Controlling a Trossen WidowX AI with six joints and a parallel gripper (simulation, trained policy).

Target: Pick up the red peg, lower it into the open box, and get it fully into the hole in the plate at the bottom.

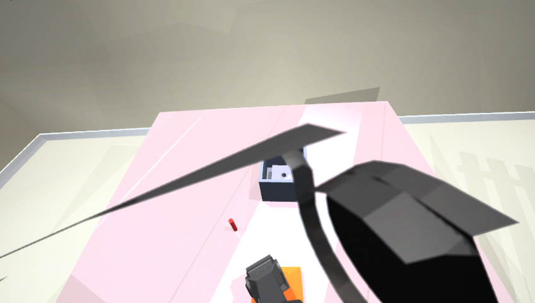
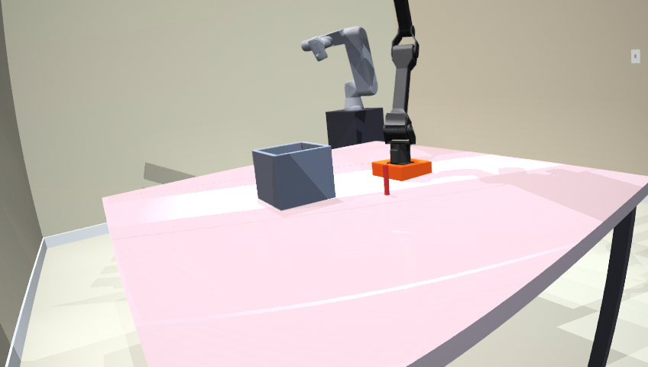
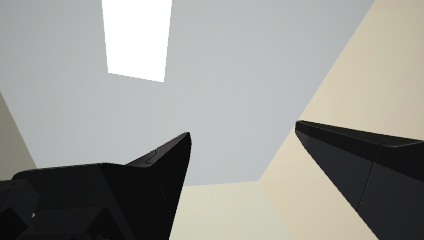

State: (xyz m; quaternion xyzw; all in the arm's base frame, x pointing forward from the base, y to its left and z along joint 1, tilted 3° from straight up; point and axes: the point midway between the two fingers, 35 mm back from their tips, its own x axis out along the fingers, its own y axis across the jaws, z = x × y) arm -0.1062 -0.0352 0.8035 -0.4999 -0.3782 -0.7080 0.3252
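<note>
My gripper tip is 34 cm short of the red peg, 13 cm to the right of it and 83 cm above it.
</note>
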